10 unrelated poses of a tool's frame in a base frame.
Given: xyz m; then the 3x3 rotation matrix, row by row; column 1 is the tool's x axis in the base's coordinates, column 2 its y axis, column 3 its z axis. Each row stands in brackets.
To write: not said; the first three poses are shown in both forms.
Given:
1: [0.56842, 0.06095, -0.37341], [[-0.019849, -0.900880, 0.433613], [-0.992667, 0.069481, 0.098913], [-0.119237, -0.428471, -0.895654]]
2: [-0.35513, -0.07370, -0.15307], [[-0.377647, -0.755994, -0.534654], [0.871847, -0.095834, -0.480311], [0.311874, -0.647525, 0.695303]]
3: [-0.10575, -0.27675, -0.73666], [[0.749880, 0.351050, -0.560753], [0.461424, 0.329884, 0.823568], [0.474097, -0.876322, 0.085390]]
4: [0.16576, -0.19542, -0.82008], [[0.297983, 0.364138, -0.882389], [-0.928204, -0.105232, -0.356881], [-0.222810, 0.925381, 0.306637]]
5: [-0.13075, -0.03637, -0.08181], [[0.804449, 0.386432, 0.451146], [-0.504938, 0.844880, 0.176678], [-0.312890, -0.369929, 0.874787]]
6: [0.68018, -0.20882, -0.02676], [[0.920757, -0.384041, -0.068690], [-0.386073, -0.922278, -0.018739], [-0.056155, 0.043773, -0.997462]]
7: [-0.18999, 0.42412, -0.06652], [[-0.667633, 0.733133, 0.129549], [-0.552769, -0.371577, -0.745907], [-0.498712, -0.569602, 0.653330]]
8: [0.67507, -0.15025, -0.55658], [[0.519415, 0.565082, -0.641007], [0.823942, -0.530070, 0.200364], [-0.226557, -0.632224, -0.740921]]
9: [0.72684, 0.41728, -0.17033], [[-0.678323, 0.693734, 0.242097], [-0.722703, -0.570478, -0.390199], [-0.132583, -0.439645, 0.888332]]
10: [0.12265, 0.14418, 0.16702], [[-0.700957, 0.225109, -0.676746], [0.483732, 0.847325, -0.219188], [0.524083, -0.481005, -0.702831]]
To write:
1: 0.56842, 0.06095, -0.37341, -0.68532, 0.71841, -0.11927, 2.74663
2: -0.35513, -0.07370, -0.15307, -0.09076, -0.45947, 0.88354, 1.97044
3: -0.10575, -0.27675, -0.73666, -0.85286, -0.51920, 0.05538, 1.48813
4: 0.16576, -0.19542, -0.82008, 0.66221, -0.34063, -0.66742, 1.82379
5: -0.13075, -0.03637, -0.08181, -0.42208, 0.58998, -0.68831, 0.70431
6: 0.68018, -0.20882, -0.02676, 0.97998, -0.19651, -0.03186, 3.10969
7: -0.18999, 0.42412, -0.06652, 0.12226, 0.43569, -0.89175, 2.33635
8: 0.67507, -0.15025, -0.55658, -0.86244, -0.42931, 0.26814, 2.63786
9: 0.72684, 0.41728, -0.17033, -0.03373, 0.25558, -0.96620, 2.31888
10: 0.12265, 0.14418, 0.16702, -0.20846, -0.95611, 0.20592, 2.46264
